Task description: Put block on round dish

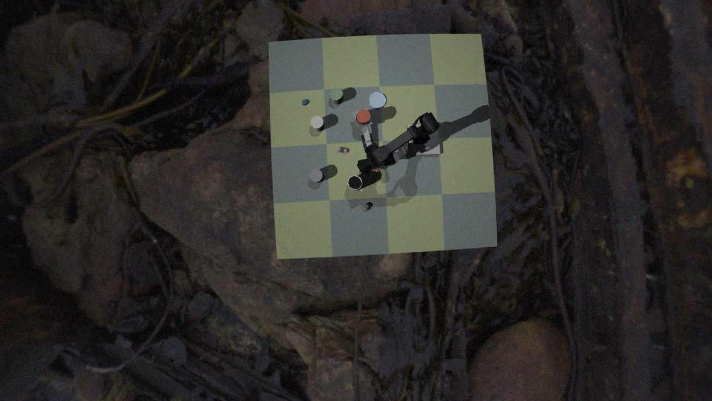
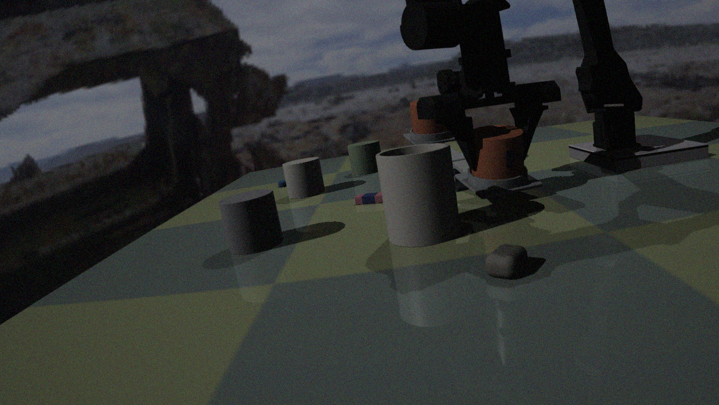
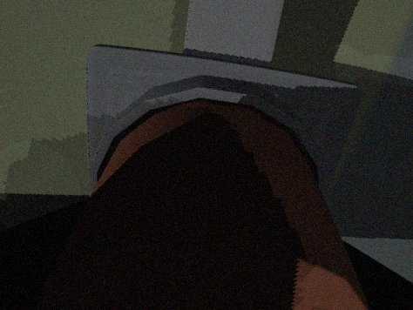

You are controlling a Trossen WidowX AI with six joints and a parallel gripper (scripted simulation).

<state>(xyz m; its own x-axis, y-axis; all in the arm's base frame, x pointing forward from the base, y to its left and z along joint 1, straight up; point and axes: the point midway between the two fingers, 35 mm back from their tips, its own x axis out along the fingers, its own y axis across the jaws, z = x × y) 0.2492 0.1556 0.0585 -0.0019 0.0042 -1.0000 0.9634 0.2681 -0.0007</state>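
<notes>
Now: the small balance 40 mm ahead of my gripper tip, 130 mm to the right of it and 10 mm below it. The rest, counted from my gripper tip: small grey lump: 50 mm ahead, 230 mm to the left, 40 mm below; then grey block: 10 mm below; then pink-blue eraser: 180 mm ahead, 90 mm to the right, 40 mm below.
</notes>
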